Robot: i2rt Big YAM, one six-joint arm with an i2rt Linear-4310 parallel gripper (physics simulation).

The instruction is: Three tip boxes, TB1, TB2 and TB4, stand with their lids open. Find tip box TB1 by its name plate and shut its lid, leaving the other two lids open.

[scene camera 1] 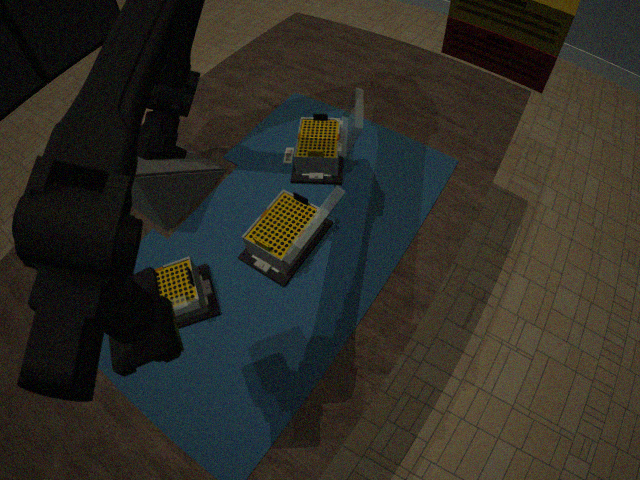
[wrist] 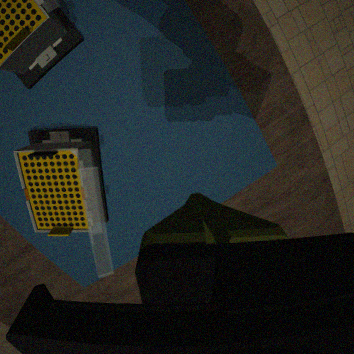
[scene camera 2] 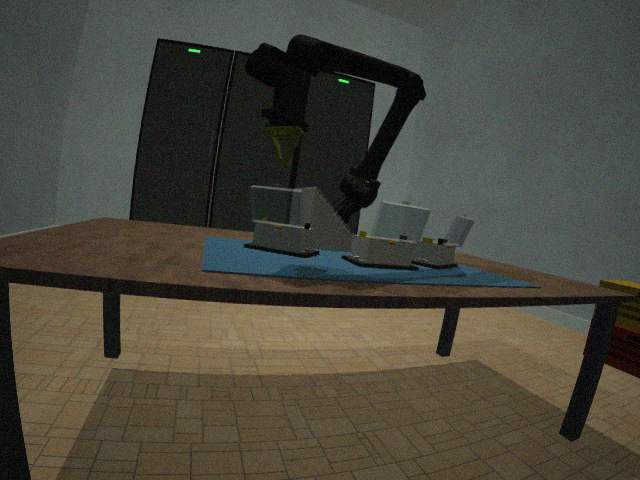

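Pixels of known places: gripper, fingertip midpoint: point(scene camera 1: 178, 350) point(wrist: 195, 201) point(scene camera 2: 282, 166); arm's base, link origin: point(scene camera 1: 154, 152) point(scene camera 2: 331, 219).
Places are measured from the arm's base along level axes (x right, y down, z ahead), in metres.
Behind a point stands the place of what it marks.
Tip box TB1 point(scene camera 1: 178, 284) @(y 0.028, x 0.183, z 0.249 m) point(scene camera 2: 281, 238) point(wrist: 54, 190) @(y 0.027, x 0.204, z 0.232 m) is the box nearest the gripper; its name plate does not show. Its clear lid point(scene camera 2: 276, 204) @(y -0.025, x 0.248, z 0.296 m) point(wrist: 101, 245) @(y -0.059, x 0.271, z 0.285 m) stands open, hidden behind the arm in scene camera 1. My gripper point(scene camera 2: 281, 163) @(y -0.098, x 0.267, z 0.390 m) point(wrist: 195, 201) @(y -0.098, x 0.267, z 0.390 m) is shut and empty, above the lid's top edge in scene camera 2 and right of the lid in the wrist view. The middle box, TB2 point(scene camera 1: 281, 224) @(y 0.027, x -0.005, z 0.330 m) point(scene camera 2: 385, 251) point(wrist: 17, 25) @(y 0.027, x 0.033, z 0.338 m), has its lid point(scene camera 1: 328, 204) @(y -0.060, x -0.029, z 0.412 m) point(scene camera 2: 400, 221) @(y -0.024, x 0.002, z 0.408 m) open. The far box, TB4 point(scene camera 1: 317, 139) point(scene camera 2: 436, 253) @(y 0.046, x -0.181, z 0.325 m), has its lid point(scene camera 1: 359, 108) @(y -0.059, x -0.251, z 0.342 m) point(scene camera 2: 461, 230) @(y -0.024, x -0.243, z 0.342 m) open; its plate is unreadable.
The boxes stand on a blue mat point(scene camera 1: 392, 170) @(y 0.084, x -0.265, z 0.419 m) point(scene camera 2: 222, 258) @(y 0.084, x 0.361, z 0.404 m) point(wrist: 135, 165) @(y 0.084, x 0.254, z 0.325 m) on a brown table point(scene camera 1: 248, 62) @(y 0.087, x -0.451, z -0.135 m) point(scene camera 2: 129, 242) @(y 0.087, x 0.556, z 0.294 m). A grey wedge-shaped block point(scene camera 1: 175, 193) @(y 0.023, x 0.046, z 0.108 m) point(scene camera 2: 330, 222) @(y 0.007, x 0.043, z 0.109 m) stands beside the mat, near the arm's base. Dark cabinets point(scene camera 2: 180, 129) stand behind the table.
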